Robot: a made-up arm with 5 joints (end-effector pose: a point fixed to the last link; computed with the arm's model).
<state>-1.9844 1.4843 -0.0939 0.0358 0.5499</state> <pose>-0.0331 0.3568 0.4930 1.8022 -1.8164 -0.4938</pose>
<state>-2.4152 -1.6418 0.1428 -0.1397 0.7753</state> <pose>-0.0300 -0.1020 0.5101 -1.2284 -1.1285 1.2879</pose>
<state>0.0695 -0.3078 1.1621 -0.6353 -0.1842</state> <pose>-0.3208 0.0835 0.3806 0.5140 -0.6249 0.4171</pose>
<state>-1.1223 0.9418 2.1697 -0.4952 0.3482</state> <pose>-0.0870 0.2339 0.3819 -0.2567 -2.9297 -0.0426</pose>
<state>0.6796 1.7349 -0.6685 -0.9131 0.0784</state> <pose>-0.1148 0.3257 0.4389 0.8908 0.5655 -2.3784</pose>
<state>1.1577 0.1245 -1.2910 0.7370 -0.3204</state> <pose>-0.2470 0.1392 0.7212 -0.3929 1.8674 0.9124</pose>
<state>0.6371 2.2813 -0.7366 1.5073 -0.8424</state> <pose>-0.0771 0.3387 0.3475 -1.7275 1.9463 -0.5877</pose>
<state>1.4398 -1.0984 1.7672 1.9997 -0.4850</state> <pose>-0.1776 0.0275 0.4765 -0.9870 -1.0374 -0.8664</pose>
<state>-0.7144 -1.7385 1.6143 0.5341 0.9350</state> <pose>-0.0975 0.0409 0.3691 1.3430 -1.3051 2.4990</pose>
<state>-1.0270 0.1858 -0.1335 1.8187 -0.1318</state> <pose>-0.1377 0.1020 0.2111 -1.6772 -1.6400 -0.6503</pose>
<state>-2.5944 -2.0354 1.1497 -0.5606 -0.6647</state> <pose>-0.1179 -0.0322 0.5816 1.9310 1.6577 -1.4531</pose>
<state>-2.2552 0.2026 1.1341 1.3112 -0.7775</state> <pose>0.0529 0.1186 0.4374 -0.3663 1.1739 1.9574</pose>
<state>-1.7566 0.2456 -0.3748 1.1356 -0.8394</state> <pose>0.0128 0.1533 0.2248 -1.2933 -1.5205 -1.4960</pose>
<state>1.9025 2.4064 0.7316 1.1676 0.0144</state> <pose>-0.2776 0.2252 0.4585 2.9363 -0.7622 -0.6442</pose>
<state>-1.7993 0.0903 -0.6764 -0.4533 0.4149</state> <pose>-0.0424 0.1714 0.2316 0.8187 -0.8389 0.2326</pose>
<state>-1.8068 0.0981 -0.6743 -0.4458 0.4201</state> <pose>-0.0402 0.1733 0.2323 0.8248 -0.8532 0.2362</pose>
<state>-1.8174 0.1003 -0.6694 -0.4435 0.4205</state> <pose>-0.0373 0.1738 0.2333 0.8245 -0.8695 0.2421</pose>
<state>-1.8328 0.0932 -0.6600 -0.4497 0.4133</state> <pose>-0.0333 0.1720 0.2346 0.8138 -0.8885 0.2518</pose>
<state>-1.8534 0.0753 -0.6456 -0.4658 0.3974</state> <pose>-0.0281 0.1674 0.2363 0.7911 -0.9102 0.2653</pose>
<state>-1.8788 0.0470 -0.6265 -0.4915 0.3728</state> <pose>-0.0219 0.1601 0.2385 0.7562 -0.9340 0.2821</pose>
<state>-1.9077 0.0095 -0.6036 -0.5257 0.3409</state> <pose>-0.0151 0.1505 0.2416 0.7105 -0.9585 0.3011</pose>
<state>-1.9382 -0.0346 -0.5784 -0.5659 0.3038</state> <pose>-0.0083 0.1392 0.2455 0.6566 -0.9822 0.3205</pose>
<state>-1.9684 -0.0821 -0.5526 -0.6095 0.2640</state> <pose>-0.0020 0.1271 0.2501 0.5980 -1.0034 0.3388</pose>
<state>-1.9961 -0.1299 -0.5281 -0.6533 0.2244</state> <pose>0.0032 0.1149 0.2551 0.5386 -1.0204 0.3548</pose>
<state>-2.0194 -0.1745 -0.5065 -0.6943 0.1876</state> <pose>0.0070 0.1036 0.2600 0.4829 -1.0321 0.3673</pose>
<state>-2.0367 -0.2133 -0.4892 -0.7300 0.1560</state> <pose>0.0094 0.0940 0.2643 0.4347 -1.0377 0.3762</pose>
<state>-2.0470 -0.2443 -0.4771 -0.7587 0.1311</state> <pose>0.0102 0.0863 0.2675 0.3969 -1.0369 0.3812</pose>
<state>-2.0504 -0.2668 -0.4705 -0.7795 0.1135</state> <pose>0.0098 0.0808 0.2694 0.3707 -1.0303 0.3829</pose>
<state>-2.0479 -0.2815 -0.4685 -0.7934 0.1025</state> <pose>0.0085 0.0773 0.2700 0.3552 -1.0191 0.3819</pose>
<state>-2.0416 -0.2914 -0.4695 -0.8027 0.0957</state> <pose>0.0065 0.0749 0.2698 0.3464 -1.0050 0.3793</pose>
